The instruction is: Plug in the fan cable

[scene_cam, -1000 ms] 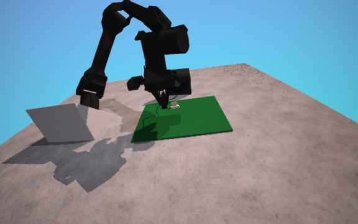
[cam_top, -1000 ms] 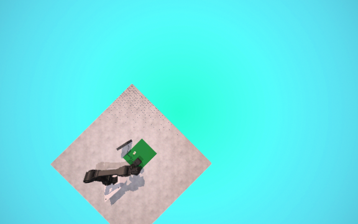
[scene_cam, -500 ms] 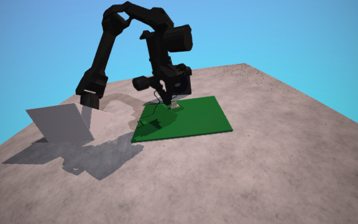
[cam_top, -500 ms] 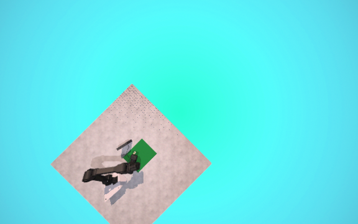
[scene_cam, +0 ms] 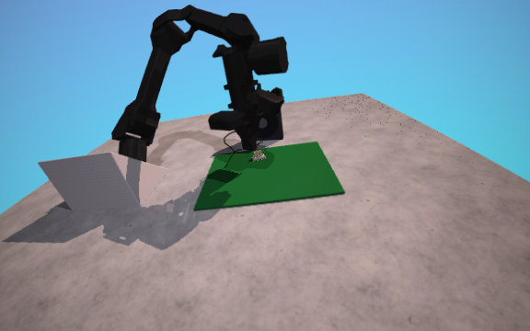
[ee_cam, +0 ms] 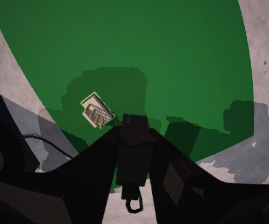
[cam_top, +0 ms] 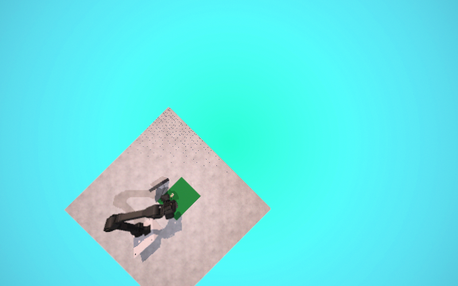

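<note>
Right now my gripper tip is 60 mm above the four-pin fan header and 40 mm to the right of it. Also, from my gripper tip: black fan: 170 mm to the left; then dark fan plug: 10 mm behind, 10 mm above; then green board: 80 mm below, 30 mm ahead, 20 mm to the right.
</note>
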